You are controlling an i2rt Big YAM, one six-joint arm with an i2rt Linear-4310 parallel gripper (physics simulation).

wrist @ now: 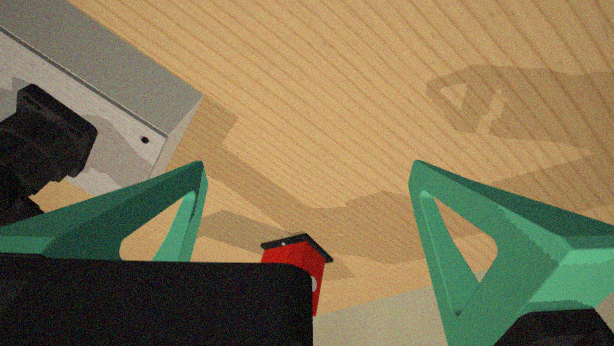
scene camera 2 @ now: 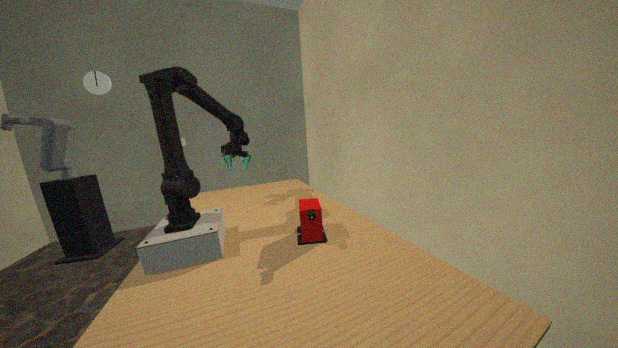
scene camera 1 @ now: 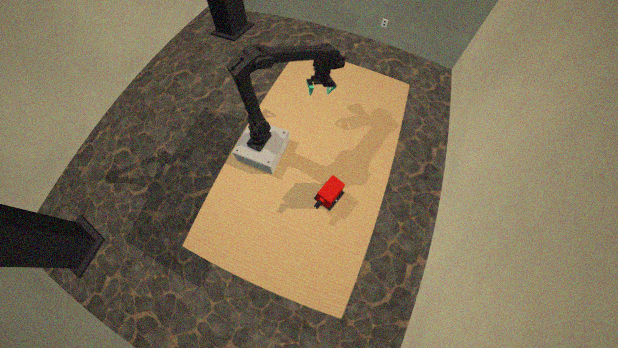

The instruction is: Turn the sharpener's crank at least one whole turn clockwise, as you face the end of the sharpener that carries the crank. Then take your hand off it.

Labels:
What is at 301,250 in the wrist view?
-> A red sharpener.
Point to a red sharpener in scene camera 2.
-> At 305,235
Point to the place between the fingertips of my gripper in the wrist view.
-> At 307,172

